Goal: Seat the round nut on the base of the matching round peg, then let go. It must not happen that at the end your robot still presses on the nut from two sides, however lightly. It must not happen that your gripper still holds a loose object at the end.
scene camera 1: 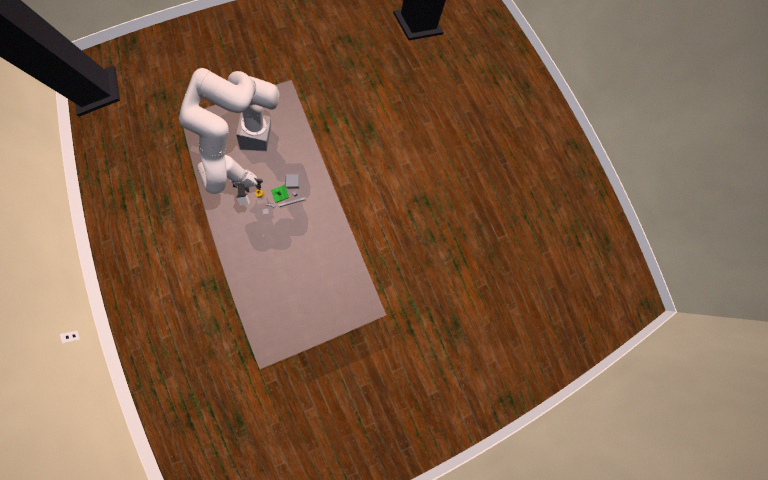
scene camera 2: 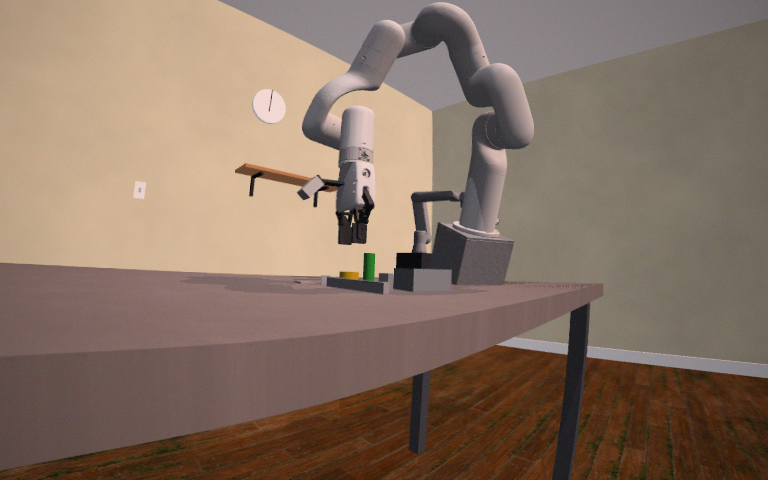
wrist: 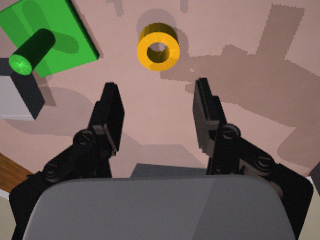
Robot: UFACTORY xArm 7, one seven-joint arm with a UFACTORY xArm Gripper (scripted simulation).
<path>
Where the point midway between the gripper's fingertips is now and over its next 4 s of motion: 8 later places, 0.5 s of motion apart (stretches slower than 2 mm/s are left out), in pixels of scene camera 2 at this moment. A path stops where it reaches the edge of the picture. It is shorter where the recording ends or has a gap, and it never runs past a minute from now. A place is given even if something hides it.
My gripper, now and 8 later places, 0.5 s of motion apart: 351, 244; 350, 251; 349, 273; 349, 282; 349, 272; 350, 257; 355, 248; 370, 246; 370, 248
</path>
